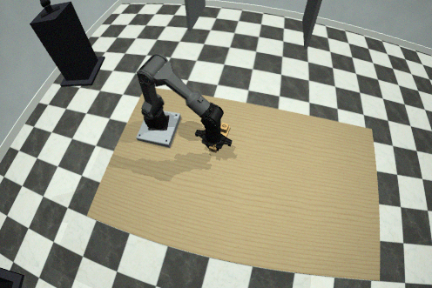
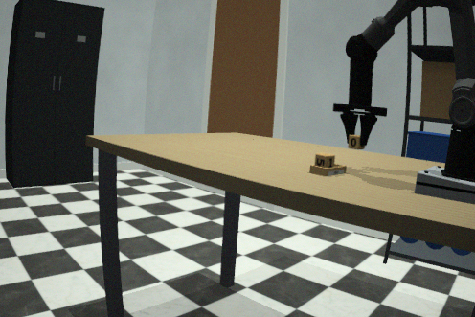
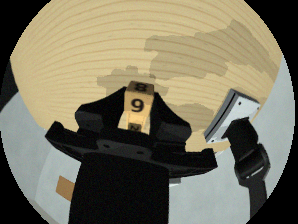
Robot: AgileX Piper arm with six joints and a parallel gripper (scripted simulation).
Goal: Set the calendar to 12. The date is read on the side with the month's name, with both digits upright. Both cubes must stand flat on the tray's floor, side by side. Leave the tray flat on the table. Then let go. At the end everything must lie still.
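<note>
The wooden tray is 11 cm to the left of my hand, 6 cm below it and 3 cm ahead of it.
</note>
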